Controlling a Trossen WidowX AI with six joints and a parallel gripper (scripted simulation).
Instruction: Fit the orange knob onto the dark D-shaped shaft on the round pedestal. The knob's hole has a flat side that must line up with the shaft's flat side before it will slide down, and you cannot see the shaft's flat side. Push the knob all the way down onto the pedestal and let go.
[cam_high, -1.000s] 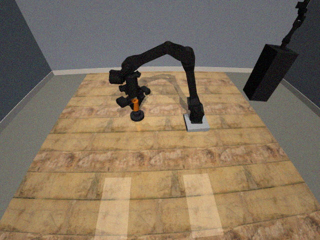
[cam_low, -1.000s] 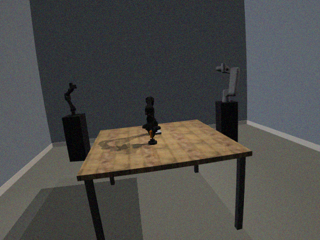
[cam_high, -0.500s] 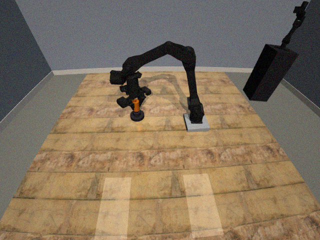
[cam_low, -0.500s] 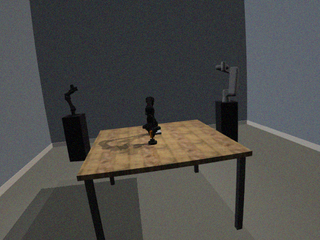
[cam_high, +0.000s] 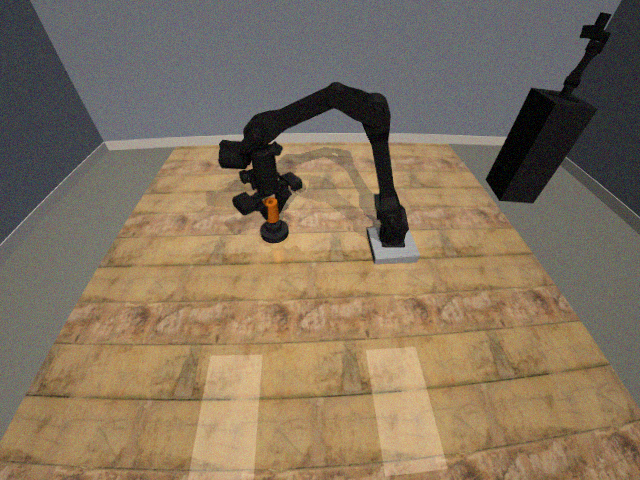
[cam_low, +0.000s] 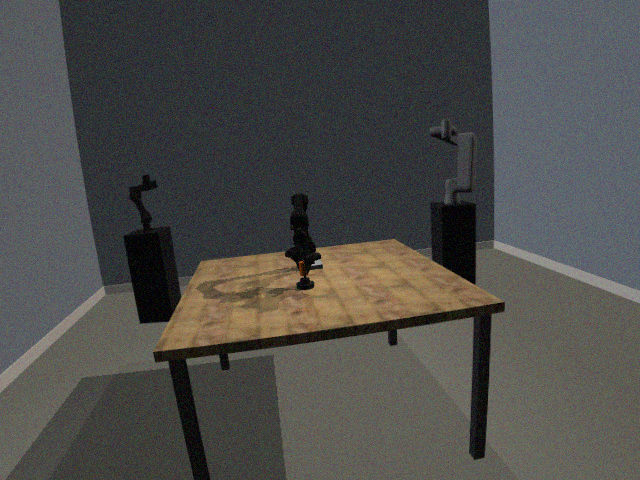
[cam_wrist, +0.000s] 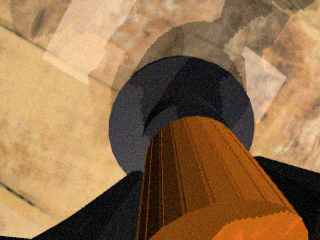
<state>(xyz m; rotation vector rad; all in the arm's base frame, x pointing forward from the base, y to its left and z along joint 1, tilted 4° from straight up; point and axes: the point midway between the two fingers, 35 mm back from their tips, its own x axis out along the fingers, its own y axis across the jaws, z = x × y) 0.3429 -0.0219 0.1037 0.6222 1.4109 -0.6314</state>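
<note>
My gripper tip is 20 mm below the orange knob. Also, from my gripper tip: pedestal 40 mm below.
</note>
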